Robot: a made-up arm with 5 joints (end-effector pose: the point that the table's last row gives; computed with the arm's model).
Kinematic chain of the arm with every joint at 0, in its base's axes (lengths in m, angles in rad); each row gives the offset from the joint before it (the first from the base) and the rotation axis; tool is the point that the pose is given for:
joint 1: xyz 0 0 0.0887 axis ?
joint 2: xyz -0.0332 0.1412 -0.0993 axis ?
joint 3: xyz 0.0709 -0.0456 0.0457 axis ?
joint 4: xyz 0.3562 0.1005 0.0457 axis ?
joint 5: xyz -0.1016 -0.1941 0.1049 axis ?
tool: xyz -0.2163 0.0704 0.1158
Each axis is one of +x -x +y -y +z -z.
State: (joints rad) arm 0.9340 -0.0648 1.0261 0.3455 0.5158
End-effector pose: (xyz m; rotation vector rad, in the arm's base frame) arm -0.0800 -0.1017 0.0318 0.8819 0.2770 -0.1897
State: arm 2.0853 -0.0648 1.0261 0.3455 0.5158
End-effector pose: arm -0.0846 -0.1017 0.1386 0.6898 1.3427 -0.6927
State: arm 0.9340 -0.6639 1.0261 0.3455 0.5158
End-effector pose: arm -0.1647 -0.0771 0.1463 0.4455 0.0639 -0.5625
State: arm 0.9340 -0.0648 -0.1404 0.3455 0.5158
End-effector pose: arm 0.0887 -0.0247 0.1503 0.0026 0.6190 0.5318
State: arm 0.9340 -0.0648 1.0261 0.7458 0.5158
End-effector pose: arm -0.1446 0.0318 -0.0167 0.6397 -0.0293 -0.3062
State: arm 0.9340 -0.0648 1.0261 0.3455 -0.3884
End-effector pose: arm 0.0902 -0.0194 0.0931 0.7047 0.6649 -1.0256
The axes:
joint 1: +y
joint 2: +z
joint 3: +x
joint 4: -y
joint 5: +z

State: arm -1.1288 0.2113 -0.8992 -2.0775 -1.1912
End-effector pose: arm 0.3827 0.3505 0.5867 -0.6818 0.6466 -2.0404
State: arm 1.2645 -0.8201 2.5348 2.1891 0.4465
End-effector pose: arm 0.2909 -0.0045 -0.2924 -0.9470 -1.0696 -2.1885
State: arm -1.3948 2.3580 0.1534 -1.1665 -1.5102
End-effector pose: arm -0.2233 0.5360 -0.3840 -1.5981 -1.4137 -0.1277
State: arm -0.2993 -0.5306 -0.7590 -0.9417 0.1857
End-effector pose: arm 0.3191 0.1138 0.5116 -0.2394 0.8148 -0.6904
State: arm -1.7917 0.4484 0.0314 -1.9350 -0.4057
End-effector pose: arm -0.3023 0.4613 0.6597 -0.4641 0.0571 -0.4982
